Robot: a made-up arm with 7 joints.
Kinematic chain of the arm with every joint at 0, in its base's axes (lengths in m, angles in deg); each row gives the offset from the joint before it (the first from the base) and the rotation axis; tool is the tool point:
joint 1: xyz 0 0 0.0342 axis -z
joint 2: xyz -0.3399 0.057 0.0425 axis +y
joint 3: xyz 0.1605 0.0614 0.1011 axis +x
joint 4: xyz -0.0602 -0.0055 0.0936 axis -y
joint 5: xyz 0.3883 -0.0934 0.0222 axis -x
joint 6: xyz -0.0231 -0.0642 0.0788 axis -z
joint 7: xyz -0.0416 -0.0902 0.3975 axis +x
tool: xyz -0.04 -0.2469 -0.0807
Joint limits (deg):
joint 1: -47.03..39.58
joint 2: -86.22..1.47
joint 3: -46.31..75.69
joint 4: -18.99..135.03
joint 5: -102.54..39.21
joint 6: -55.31..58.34
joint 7: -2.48..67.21
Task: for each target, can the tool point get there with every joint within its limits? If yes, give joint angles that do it. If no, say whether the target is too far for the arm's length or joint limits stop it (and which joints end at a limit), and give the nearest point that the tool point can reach.
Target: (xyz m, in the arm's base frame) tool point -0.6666 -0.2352 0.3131
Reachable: yes | joints 2.40 -77.45 -6.15 62.44 -61.37 46.94 37.98
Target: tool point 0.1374 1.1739 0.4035
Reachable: no: joint limits stop it (at a limit: joint 1, joint 3, joint 5, joint 6, joint 7) | nearest point -0.2275 1.0965 0.6543 | short by 0.449 m
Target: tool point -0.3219 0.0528 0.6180
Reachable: yes | joints 29.94 -11.95 -21.85 91.80 -68.78 30.47 54.18
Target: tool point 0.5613 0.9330 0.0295
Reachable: no: joint limits stop it (at a limit: joint 3, joint 4, joint 5, joint 6, joint 7) | nearest point 0.2984 0.4960 0.0441 | short by 0.510 m
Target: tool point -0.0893 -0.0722 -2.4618
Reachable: no: too far | nearest point -0.2528 -0.2044 -0.6243 | short by 1.850 m
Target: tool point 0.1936 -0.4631 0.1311
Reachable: yes | joints -34.48 -24.26 29.89 25.46 -49.30 23.28 4.49
